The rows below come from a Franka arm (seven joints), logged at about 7 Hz.
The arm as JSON. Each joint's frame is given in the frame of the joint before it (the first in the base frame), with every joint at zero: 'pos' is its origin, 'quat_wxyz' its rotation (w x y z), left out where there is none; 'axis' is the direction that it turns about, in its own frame. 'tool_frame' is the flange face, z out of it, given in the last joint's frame.
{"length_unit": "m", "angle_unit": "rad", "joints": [
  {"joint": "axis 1", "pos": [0.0, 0.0, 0.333], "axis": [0.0, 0.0, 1.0]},
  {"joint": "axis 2", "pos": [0.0, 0.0, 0.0], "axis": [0.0, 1.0, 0.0]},
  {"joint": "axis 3", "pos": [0.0, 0.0, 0.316], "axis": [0.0, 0.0, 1.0]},
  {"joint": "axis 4", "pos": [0.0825, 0.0, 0.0], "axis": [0.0, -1.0, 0.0]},
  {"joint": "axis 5", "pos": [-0.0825, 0.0, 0.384], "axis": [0.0, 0.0, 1.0]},
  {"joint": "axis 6", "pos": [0.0, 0.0, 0.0], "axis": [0.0, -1.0, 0.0]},
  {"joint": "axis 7", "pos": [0.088, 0.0, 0.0], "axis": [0.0, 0.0, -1.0]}
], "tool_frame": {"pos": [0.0, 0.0, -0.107], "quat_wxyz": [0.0, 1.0, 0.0, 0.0]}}
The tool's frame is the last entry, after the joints.
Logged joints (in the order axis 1, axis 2, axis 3, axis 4, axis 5, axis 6, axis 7), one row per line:
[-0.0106, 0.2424, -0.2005, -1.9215, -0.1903, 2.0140, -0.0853]
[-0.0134, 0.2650, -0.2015, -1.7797, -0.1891, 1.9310, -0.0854]
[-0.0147, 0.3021, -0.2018, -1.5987, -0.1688, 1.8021, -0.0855]
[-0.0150, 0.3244, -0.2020, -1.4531, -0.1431, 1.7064, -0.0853]
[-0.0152, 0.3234, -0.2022, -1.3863, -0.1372, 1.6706, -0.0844]
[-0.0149, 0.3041, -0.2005, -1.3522, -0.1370, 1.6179, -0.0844]
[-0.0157, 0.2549, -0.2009, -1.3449, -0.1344, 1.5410, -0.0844]
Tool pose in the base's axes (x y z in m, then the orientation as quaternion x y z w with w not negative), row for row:
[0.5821, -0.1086, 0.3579, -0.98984, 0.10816, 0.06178, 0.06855]
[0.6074, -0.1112, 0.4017, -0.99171, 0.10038, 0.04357, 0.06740]
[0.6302, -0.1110, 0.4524, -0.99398, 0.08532, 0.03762, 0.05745]
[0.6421, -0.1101, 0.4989, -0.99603, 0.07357, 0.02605, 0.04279]
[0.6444, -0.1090, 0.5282, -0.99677, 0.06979, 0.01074, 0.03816]
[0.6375, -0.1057, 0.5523, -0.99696, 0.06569, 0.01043, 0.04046]
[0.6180, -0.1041, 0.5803, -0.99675, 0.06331, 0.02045, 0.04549]
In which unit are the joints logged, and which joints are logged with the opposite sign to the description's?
The joints are logged in radians. Opposite sign: axis 5.
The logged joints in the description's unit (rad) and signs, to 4 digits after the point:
[-0.0106, 0.2424, -0.2005, -1.9215, 0.1903, 2.0140, -0.0853]
[-0.0134, 0.2650, -0.2015, -1.7797, 0.1891, 1.9310, -0.0854]
[-0.0147, 0.3021, -0.2018, -1.5987, 0.1688, 1.8021, -0.0855]
[-0.0150, 0.3244, -0.2020, -1.4531, 0.1431, 1.7064, -0.0853]
[-0.0152, 0.3234, -0.2022, -1.3863, 0.1372, 1.6706, -0.0844]
[-0.0149, 0.3041, -0.2005, -1.3522, 0.1370, 1.6179, -0.0844]
[-0.0157, 0.2549, -0.2009, -1.3449, 0.1344, 1.5410, -0.0844]

